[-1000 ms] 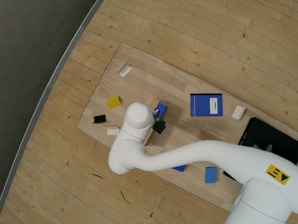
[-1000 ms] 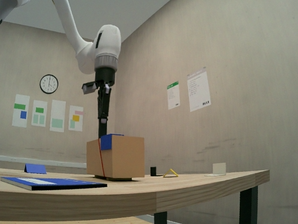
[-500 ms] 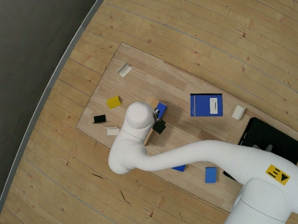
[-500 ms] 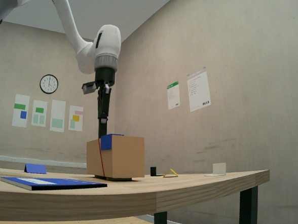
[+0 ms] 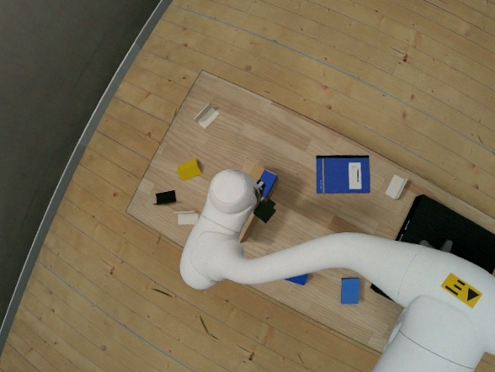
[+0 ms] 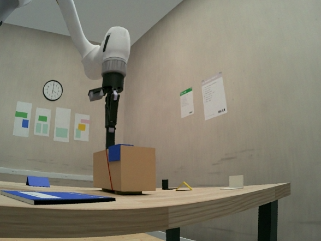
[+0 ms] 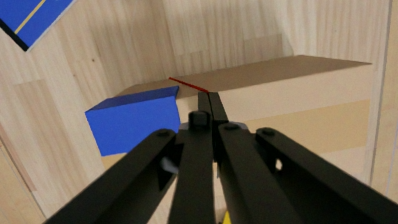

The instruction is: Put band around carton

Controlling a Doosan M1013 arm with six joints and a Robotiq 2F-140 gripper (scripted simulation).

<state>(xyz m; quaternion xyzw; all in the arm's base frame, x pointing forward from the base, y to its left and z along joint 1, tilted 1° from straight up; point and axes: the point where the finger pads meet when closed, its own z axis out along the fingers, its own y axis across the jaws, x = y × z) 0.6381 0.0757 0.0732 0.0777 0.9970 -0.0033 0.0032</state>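
Right now the corner guard is 70 mm to the right of my hand and 40 mm below it. Round my hand: blue block 430 mm behind, 150 mm below, 110 mm to the left; brown carton 100 mm below, 40 mm ahead, 20 mm to the left.
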